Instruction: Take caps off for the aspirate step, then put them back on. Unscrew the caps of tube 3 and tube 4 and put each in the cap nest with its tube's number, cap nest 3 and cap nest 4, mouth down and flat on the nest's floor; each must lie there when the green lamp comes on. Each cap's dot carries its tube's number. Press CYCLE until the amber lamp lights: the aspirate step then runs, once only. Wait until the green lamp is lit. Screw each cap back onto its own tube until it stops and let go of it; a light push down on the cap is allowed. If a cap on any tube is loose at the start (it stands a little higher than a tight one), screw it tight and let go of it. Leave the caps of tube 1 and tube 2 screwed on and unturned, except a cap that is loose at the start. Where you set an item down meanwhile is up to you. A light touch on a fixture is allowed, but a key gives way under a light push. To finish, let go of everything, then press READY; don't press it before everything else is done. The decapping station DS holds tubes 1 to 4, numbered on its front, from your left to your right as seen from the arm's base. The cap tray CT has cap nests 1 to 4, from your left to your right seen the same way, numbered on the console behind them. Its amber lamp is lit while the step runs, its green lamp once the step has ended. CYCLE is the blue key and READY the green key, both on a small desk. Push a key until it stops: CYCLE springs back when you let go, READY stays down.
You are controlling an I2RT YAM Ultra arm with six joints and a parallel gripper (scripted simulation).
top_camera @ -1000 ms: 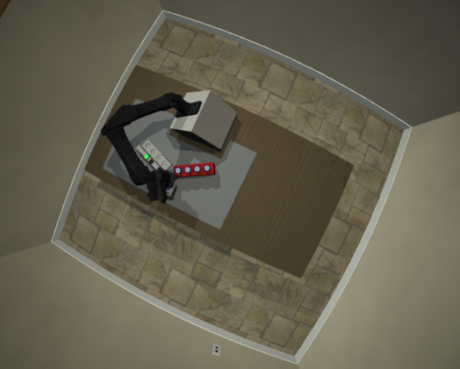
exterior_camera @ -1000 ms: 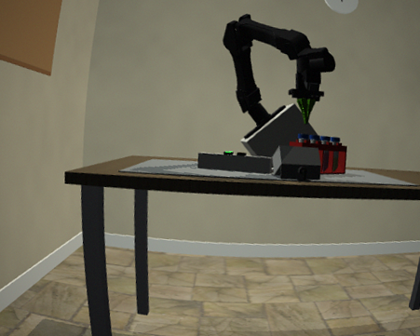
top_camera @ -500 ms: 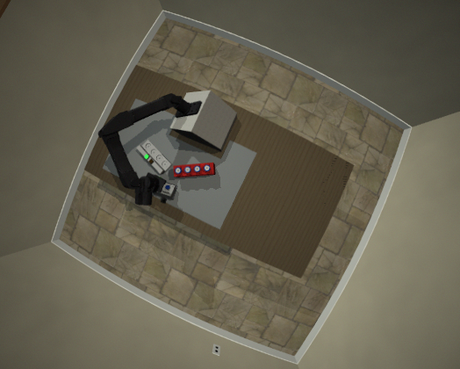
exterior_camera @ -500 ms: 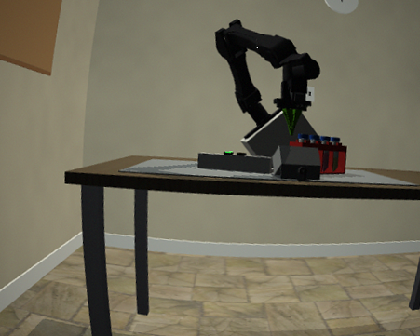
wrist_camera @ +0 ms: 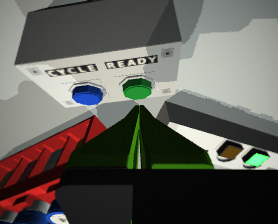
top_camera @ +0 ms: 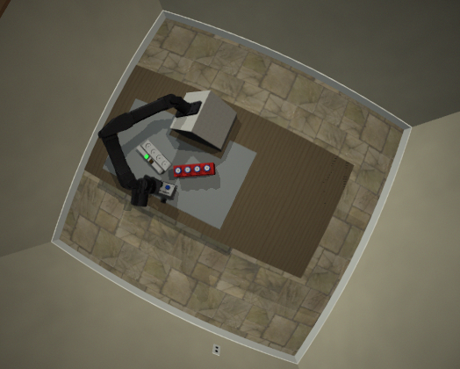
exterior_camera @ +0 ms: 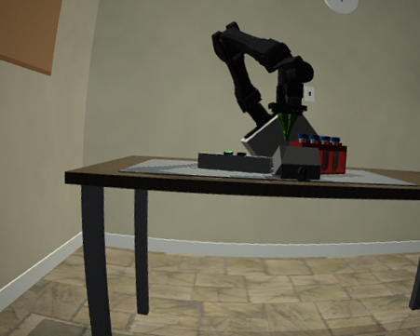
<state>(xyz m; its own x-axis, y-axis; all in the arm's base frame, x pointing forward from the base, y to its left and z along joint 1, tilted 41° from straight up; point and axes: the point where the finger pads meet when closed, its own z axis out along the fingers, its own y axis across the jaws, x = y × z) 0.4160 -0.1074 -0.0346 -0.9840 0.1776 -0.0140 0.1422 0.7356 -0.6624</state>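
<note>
The green key is 4 cm below my hand. From my hand the other things lie so: blue key: 5 cm to the left, 4 cm below; cap 3: 12 cm behind, 14 cm to the left, 1 cm above; cap 4: 11 cm behind, 9 cm to the left, 1 cm above.
</note>
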